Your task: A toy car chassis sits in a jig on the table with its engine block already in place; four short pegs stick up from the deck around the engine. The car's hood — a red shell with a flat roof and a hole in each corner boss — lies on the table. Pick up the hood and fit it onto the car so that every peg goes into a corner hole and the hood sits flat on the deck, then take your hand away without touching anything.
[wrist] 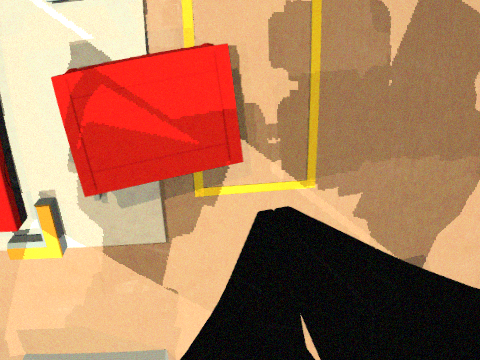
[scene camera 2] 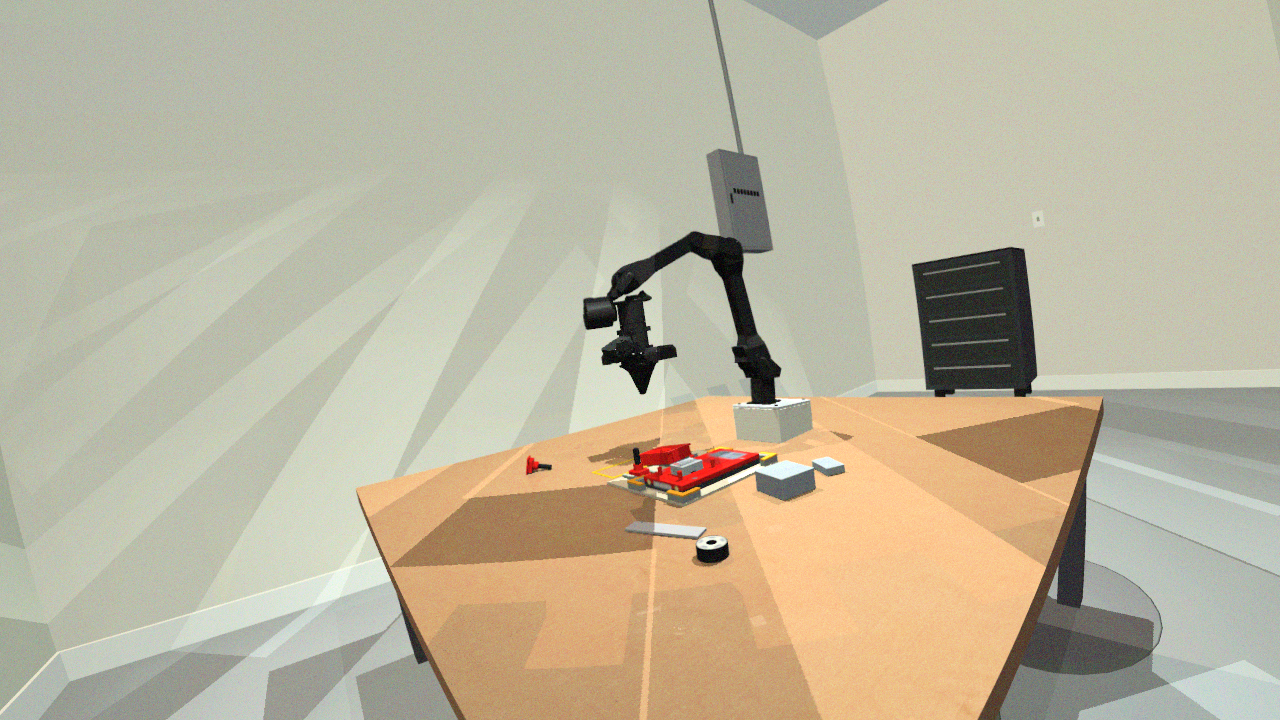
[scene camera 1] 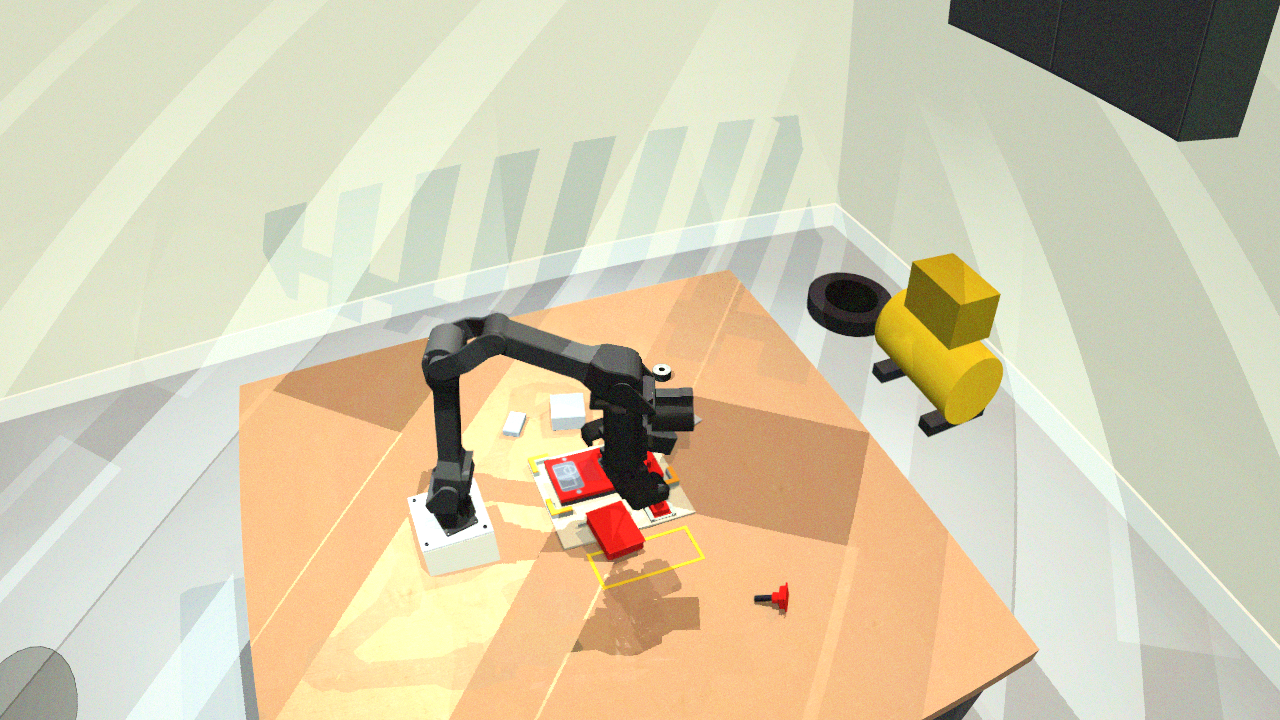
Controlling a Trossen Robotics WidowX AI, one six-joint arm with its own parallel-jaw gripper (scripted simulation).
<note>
My gripper [scene camera 1: 624,497] is shut, with nothing in its grasp. Also in view: a red hood [scene camera 1: 617,534].
The red hood is seen too in the wrist view [wrist: 133,121] and in scene camera 2 [scene camera 2: 669,454]. My gripper is seen too in the wrist view [wrist: 274,224] and in scene camera 2 [scene camera 2: 643,394].
</note>
